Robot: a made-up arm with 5 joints.
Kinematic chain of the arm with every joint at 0, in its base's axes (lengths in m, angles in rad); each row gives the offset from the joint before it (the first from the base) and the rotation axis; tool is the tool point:
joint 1: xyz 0 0 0.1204 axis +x
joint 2: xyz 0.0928 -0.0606 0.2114 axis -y
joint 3: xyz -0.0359 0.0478 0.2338 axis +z
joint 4: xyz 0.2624 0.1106 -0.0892 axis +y
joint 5: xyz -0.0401 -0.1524 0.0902 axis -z
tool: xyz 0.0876 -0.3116 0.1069
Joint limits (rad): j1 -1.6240..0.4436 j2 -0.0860..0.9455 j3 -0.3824..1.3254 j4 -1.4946..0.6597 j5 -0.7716..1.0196
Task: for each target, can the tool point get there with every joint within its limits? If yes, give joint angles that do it. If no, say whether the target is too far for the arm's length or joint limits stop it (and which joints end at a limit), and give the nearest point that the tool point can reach.
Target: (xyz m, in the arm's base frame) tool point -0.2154 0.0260 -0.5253
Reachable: no: joint limits stop it (at a limit: joint 1, joint 2, joint 3, joint 5) | nearest point 0.1381 0.5231 -0.4011 | short by 0.623 m
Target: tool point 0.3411 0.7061 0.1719
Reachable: yes | joints -1.3514 0.3676 1.0369 -0.2741 -0.2474
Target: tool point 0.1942 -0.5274 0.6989
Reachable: yes | joints 0.2713 0.6895 -0.1126 0.1657 -0.4206
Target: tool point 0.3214 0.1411 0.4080
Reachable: yes | joints -1.1210 0.1174 0.9162 -1.2747 0.7802
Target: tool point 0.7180 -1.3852 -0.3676
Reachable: no: too far | nearest point 0.4366 -0.5959 0.2624 | short by 1.048 m
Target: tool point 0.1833 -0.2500 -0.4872
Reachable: no: joint limits stop it (at a limit: joint 1, joint 3, joint 4, joint 5) | nearest point 0.1119 -0.2930 0.0626 | short by 0.556 m
